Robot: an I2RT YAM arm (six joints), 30 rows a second.
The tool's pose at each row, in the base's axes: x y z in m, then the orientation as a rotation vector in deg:
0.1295 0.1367 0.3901 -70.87 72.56 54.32
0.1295 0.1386 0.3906 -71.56 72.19 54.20
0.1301 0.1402 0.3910 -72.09 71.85 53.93
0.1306 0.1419 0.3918 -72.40 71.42 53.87
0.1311 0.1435 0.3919 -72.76 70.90 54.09
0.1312 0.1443 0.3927 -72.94 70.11 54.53
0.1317 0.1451 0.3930 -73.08 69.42 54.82
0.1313 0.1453 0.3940 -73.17 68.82 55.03
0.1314 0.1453 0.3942 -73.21 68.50 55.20
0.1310 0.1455 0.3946 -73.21 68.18 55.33
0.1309 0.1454 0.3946 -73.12 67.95 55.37
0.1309 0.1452 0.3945 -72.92 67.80 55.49
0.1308 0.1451 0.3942 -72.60 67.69 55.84
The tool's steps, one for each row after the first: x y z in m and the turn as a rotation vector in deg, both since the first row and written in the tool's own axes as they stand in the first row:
-0.0007 0.0002 0.0018 -0.43 0.16 -0.49
-0.0013 -0.0002 0.0034 -0.66 0.30 -1.00
-0.0022 -0.0006 0.0051 -0.88 0.20 -1.38
-0.0024 -0.0008 0.0067 -1.32 0.00 -1.66
-0.0033 -0.0009 0.0075 -1.81 -0.55 -1.93
-0.0037 -0.0013 0.0083 -2.17 -1.01 -2.22
-0.0047 -0.0011 0.0083 -2.44 -1.41 -2.48
-0.0049 -0.0012 0.0083 -2.61 -1.65 -2.58
-0.0054 -0.0008 0.0084 -2.73 -1.89 -2.70
-0.0054 -0.0007 0.0083 -2.73 -2.10 -2.79
-0.0052 -0.0008 0.0081 -2.69 -2.35 -2.75
-0.0049 -0.0006 0.0080 -2.71 -2.69 -2.52

